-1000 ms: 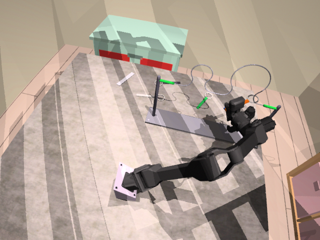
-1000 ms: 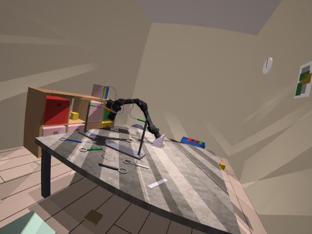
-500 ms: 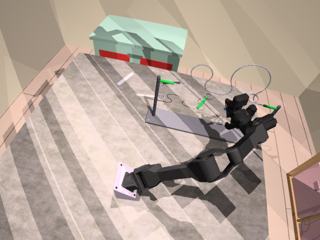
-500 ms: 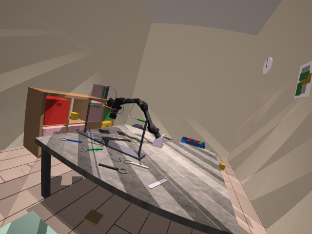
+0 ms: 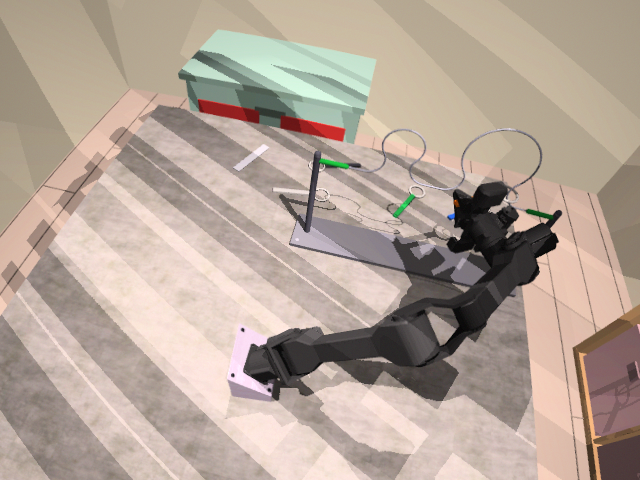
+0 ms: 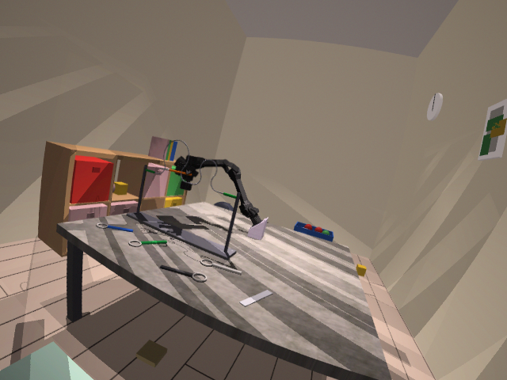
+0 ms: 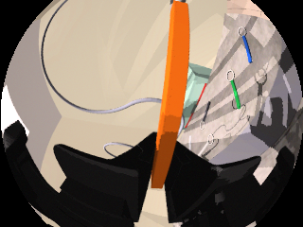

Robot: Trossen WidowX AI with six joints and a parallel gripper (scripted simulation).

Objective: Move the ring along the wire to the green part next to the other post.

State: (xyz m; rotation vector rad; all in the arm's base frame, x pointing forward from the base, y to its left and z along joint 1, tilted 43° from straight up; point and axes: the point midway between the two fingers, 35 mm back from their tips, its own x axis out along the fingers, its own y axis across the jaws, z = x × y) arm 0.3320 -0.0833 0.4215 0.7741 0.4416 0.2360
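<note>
The ring with orange handle is 9 cm to the right of my gripper tip and 1 cm ahead of it. From my gripper tip the other things lie so: flat white strip 54 cm to the left, 30 cm below, 29 cm ahead.
</note>
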